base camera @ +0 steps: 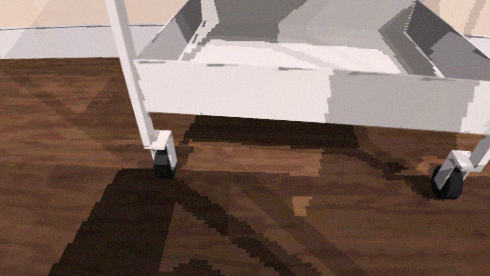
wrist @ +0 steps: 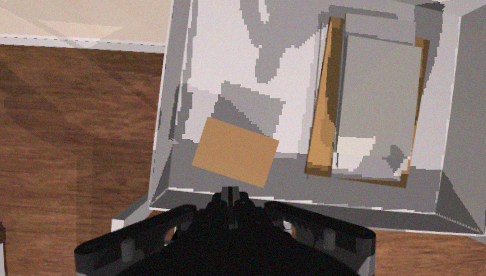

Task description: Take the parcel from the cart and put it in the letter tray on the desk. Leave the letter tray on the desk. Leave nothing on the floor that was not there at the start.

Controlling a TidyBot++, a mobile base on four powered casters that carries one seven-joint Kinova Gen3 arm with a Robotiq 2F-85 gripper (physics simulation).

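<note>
The parcel, a plain tan box, lies flat and slightly turned in the cart's upper tray, near its front left corner in the wrist view. The white cart also shows in the base camera view, where its lower tray appears. My gripper is shut with nothing between its fingers. In the wrist view its tips appear just below the parcel's near edge, over the cart's front wall; their height above it is hard to tell. The desk and the letter tray do not show in these views.
A wooden box or crate with flat grey items in it stands in the cart tray, right of the parcel. Cart casters stand on the brown wood floor. A pale wall with a white baseboard lies behind.
</note>
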